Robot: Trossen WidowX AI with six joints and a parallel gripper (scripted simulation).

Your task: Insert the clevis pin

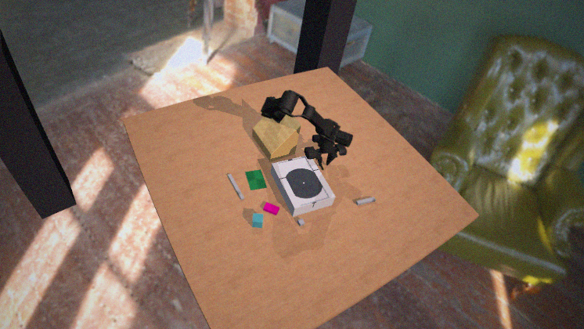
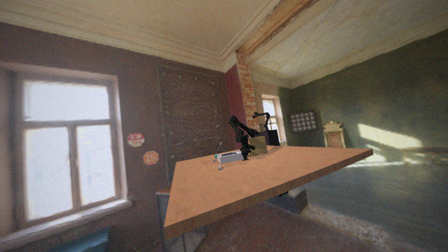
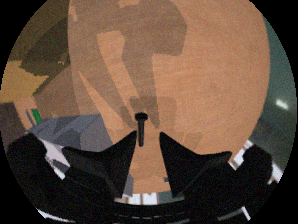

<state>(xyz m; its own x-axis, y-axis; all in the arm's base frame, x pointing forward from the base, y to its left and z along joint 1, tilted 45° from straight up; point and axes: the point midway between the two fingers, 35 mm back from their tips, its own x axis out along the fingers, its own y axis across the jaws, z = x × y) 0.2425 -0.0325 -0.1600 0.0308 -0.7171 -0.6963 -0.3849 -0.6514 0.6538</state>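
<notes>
Right now my gripper tip is 1 cm to the left of the dark clevis pin. From my gripper tip the other things lie so: green tile (9 cm behind, 31 cm to the right); then dark grey disc (6 cm ahead, 18 cm to the right, 5 cm above); then rimmed tray (5 cm ahead, 17 cm to the right, 4 cm above).
</notes>
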